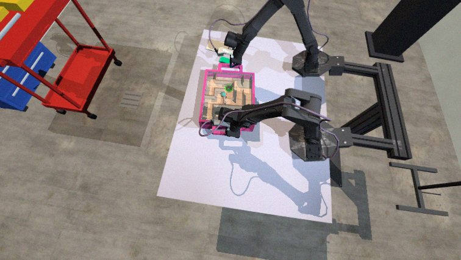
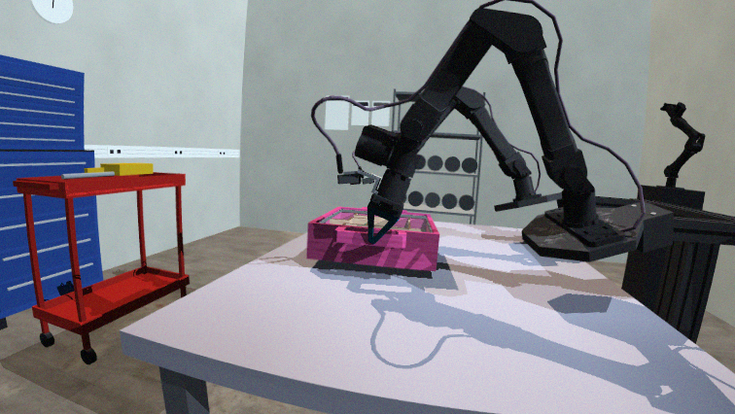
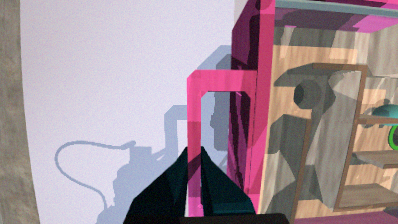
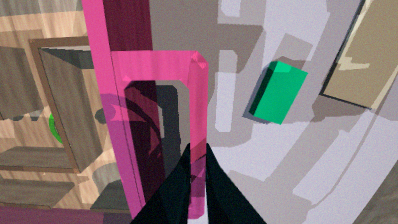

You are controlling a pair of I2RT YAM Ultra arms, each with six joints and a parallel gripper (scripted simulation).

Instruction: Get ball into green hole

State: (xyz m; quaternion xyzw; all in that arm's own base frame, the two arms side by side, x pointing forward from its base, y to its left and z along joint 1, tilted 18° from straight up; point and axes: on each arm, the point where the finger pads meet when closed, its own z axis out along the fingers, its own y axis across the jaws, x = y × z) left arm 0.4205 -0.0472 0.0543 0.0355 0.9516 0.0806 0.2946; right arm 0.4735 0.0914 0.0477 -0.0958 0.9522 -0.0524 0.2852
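The green block is 5 cm ahead of my right hand, 10 cm to the right of it and 7 cm below it. The rest, counted from my right hand: beige card: 13 cm ahead, 23 cm to the right, 8 cm below; then pink-framed maze board: 2 cm behind, 23 cm to the left, 2 cm below.
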